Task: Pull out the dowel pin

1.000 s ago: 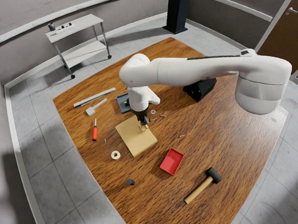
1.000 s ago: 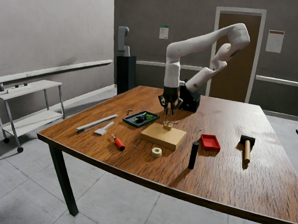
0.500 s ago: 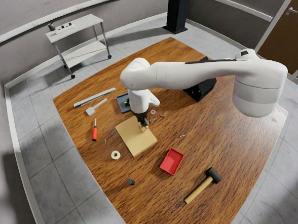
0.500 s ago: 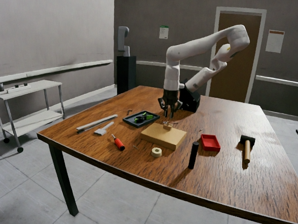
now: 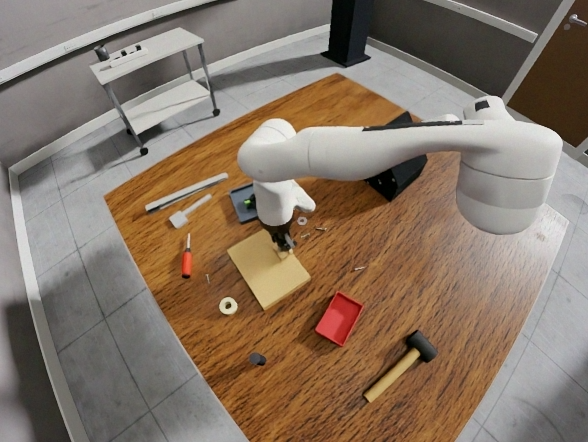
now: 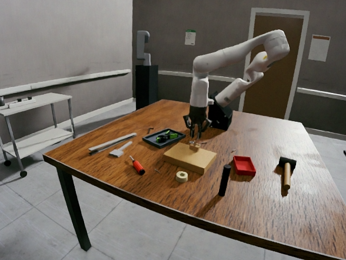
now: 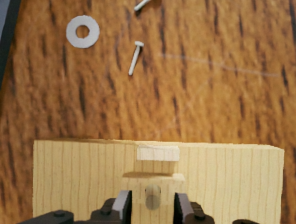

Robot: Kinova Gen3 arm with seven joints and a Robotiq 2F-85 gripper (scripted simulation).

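The pale dowel pin lies 5 cm below my hand. The rest, counted from my hand: wooden block: 7 cm below; bench board: 9 cm below, 4 cm ahead; grey tray: 21 cm to the right, 10 cm below, 9 cm behind.
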